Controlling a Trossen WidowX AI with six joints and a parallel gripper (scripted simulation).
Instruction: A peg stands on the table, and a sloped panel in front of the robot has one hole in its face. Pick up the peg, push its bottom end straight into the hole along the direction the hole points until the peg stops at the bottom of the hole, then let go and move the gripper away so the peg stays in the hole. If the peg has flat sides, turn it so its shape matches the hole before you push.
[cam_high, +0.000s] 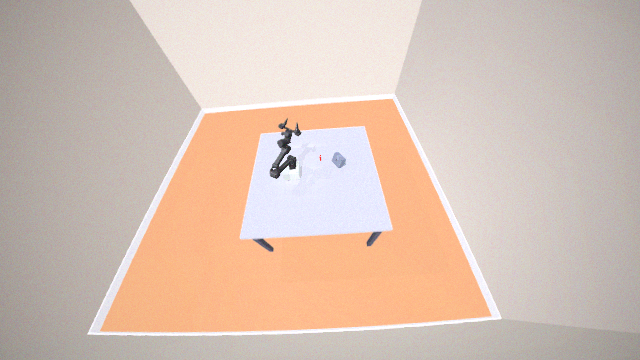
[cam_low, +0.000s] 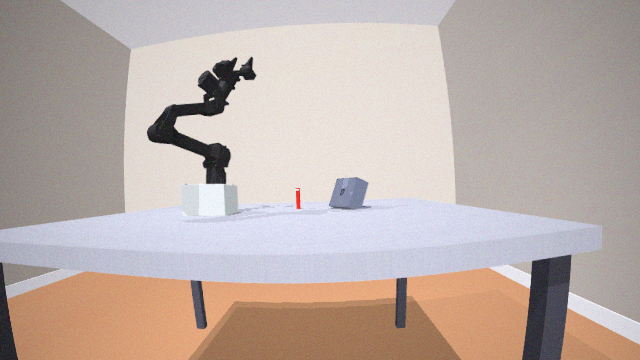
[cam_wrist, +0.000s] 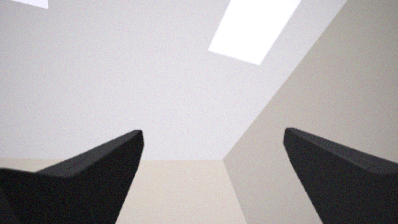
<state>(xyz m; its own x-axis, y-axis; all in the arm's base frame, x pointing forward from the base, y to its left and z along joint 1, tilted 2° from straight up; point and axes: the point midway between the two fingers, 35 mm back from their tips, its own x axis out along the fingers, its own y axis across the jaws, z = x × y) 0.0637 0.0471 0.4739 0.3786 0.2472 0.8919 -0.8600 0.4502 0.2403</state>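
Now: the red peg 20 cm ahead of my gripper tip, 6 cm to the left of it and 55 cm below it. Round my gripper tip: grey sloped panel (38 cm ahead, 1 cm to the right, 55 cm below).
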